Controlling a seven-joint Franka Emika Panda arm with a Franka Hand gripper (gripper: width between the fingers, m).
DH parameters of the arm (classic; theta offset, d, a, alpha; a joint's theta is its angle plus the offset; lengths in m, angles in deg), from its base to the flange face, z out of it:
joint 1: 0 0.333 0 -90
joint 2: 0 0 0 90
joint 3: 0 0.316 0.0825 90
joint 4: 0 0 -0.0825 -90
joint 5: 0 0.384 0 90
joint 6: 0 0 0.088 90
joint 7: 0 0.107 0 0
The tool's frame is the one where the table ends.
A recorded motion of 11 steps. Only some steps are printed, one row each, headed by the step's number.
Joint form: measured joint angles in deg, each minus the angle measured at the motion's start. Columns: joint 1, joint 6, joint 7, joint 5, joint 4, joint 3, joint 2.
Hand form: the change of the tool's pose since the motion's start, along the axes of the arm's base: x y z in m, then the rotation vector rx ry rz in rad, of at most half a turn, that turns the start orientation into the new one. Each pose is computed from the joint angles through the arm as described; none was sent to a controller.
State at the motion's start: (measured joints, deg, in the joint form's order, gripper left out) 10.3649 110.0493 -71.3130 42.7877 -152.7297 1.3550 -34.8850
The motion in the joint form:
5: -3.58 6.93 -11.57 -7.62 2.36 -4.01 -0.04
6: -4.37 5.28 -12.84 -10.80 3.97 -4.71 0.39
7: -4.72 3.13 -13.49 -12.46 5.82 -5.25 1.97
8: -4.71 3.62 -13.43 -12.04 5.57 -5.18 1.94
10: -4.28 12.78 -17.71 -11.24 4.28 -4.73 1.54
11: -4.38 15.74 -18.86 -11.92 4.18 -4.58 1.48
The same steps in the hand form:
5: 0.0309 -0.0592 0.0231 -0.0835 -0.2669 0.0360
6: 0.0349 -0.0694 0.0302 -0.1173 -0.2792 0.0731
7: 0.0409 -0.0743 0.0319 -0.1292 -0.2601 0.1017
8: 0.0409 -0.0738 0.0308 -0.1258 -0.2624 0.0942
10: 0.0509 -0.0775 0.0350 -0.1607 -0.4170 0.0821
11: 0.0549 -0.0810 0.0387 -0.1881 -0.4693 0.0804

